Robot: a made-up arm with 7 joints. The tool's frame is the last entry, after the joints.
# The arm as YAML. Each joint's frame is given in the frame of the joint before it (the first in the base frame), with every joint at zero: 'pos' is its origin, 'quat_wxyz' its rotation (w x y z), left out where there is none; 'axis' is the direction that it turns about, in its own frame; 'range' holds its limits. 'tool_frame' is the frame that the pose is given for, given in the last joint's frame.
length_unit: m
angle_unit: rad
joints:
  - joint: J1
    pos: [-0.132, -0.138, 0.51]
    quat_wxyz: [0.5, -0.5, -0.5, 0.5]
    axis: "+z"
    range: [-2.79, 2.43]
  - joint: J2
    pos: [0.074, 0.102, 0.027]
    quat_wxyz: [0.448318, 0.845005, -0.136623, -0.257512]
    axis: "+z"
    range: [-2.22, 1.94]
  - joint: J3
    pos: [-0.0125, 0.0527, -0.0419]
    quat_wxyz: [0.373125, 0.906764, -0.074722, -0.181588]
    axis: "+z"
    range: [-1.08, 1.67]
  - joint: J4
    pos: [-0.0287, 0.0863, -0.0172]
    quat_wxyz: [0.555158, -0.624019, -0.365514, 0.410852]
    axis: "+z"
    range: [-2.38, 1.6]
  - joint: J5
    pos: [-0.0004, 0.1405, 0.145]
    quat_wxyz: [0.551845, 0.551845, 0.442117, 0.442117]
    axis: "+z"
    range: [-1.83, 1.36]
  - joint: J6
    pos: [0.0, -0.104, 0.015]
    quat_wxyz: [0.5, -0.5, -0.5, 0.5]
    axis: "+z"
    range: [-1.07, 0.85]
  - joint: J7
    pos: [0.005, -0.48, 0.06]
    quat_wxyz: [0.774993, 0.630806, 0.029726, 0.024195]
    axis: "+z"
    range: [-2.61, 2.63]
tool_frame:
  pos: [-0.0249, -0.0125, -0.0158]
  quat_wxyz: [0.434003, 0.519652, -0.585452, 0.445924]
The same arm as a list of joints. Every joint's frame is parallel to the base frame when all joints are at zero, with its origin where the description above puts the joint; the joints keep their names.
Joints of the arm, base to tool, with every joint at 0 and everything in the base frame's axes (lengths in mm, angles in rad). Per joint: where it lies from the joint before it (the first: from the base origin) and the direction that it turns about. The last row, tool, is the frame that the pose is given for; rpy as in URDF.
J1: axis -x xyz -132.0 -138.0 510.0
J2: axis 0.465398 -0.557698 0.687297 xyz -27.0 74.0 -102.0
J3: axis 0.112301 0.046 -0.992609 xyz -67.0 13.0 -5.0
J4: axis -y xyz 66.0 -61.0 22.0
J5: axis +x xyz -31.0 -145.0 137.0
J6: axis -z xyz 15.0 104.0 0.0
J7: axis 0.976302 -0.0766 -0.202401 xyz 480.0 -5.0 -60.0
tool: xyz -11.0 26.0 15.1 rpy -0.0621 -0.0188 0.0085
Joint limits (rad, base to tool): -2.7900..2.4300 -2.2200..1.9400 -1.0800..1.6700 -2.3800..1.6000 -1.8300..1.3600 -1.0700..0.8500 -2.6100..2.6300

